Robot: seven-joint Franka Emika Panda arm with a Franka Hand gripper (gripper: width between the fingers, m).
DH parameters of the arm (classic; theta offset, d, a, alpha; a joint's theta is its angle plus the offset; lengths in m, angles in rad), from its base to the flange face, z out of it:
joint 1: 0 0.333 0 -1.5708
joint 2: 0 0 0 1.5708
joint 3: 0 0.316 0.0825 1.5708
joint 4: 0 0 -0.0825 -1.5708
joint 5: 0 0.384 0 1.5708
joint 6: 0 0 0.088 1.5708
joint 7: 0 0.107 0 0
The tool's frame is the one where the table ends.
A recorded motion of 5 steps. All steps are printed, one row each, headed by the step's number.
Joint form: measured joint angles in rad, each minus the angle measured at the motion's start. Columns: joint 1, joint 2, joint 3, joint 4, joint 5, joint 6, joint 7.
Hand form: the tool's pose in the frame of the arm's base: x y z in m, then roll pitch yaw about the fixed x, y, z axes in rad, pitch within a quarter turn. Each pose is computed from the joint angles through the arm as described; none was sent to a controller.
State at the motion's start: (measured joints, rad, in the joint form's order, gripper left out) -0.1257 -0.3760 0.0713 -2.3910 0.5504 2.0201 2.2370
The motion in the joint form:
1: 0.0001 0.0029 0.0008 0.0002 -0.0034 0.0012 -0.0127
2: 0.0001 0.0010 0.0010 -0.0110 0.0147 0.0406 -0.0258
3: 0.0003 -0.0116 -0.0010 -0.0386 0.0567 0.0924 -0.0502
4: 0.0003 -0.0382 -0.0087 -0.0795 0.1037 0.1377 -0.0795
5: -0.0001 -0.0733 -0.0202 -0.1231 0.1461 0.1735 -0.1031
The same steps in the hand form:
1: 0.4370 0.0082 0.4655 2.8078 0.3308 -2.5806
2: 0.4385 0.0063 0.4644 2.8214 0.3593 -2.5901
3: 0.4367 0.0035 0.4616 2.8267 0.4051 -2.6123
4: 0.4297 -0.0015 0.4581 2.8253 0.4507 -2.6401
5: 0.4200 -0.0079 0.4558 2.8206 0.4914 -2.6732

